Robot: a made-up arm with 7 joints.
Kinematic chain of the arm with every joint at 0, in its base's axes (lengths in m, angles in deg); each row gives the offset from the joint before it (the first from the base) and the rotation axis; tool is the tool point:
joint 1: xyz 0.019 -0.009 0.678 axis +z
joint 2: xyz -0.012 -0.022 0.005 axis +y
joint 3: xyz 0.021 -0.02 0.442 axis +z
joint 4: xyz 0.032 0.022 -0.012 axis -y
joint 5: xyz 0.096 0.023 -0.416 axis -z
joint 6: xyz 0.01 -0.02 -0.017 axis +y
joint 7: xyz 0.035 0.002 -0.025 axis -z
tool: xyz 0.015 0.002 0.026
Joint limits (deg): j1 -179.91..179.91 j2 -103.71..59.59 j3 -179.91..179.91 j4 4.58..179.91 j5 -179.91..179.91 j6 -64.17..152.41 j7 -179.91..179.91
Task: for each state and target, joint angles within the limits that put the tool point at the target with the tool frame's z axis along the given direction. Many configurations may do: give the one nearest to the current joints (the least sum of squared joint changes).
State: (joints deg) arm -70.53 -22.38 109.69 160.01 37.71 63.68 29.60
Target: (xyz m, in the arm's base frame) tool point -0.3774 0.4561 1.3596 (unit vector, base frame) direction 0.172 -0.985 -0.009
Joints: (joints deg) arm -44.24 -41.13 107.28 157.38 40.36 38.51 33.49
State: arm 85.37 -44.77 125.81 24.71 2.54 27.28 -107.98
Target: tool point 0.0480 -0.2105 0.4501 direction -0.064 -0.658 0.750
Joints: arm 81.73 -65.94 174.71 20.03 -5.03 -4.63 -107.80
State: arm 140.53 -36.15 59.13 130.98 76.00 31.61 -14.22
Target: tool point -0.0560 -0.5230 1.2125 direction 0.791 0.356 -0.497
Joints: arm 120.26 -60.99 57.53 100.07 77.26 3.47 -14.22
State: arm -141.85 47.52 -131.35 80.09 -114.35 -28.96 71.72
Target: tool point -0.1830 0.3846 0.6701 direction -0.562 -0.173 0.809
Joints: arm -178.47 59.59 -90.62 39.14 -137.34 -37.51 72.12
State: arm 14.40 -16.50 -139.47 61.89 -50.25 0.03 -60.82
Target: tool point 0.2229 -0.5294 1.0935 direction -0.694 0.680 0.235
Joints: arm 40.26 -30.71 -94.39 74.04 -48.99 -2.41 -59.12
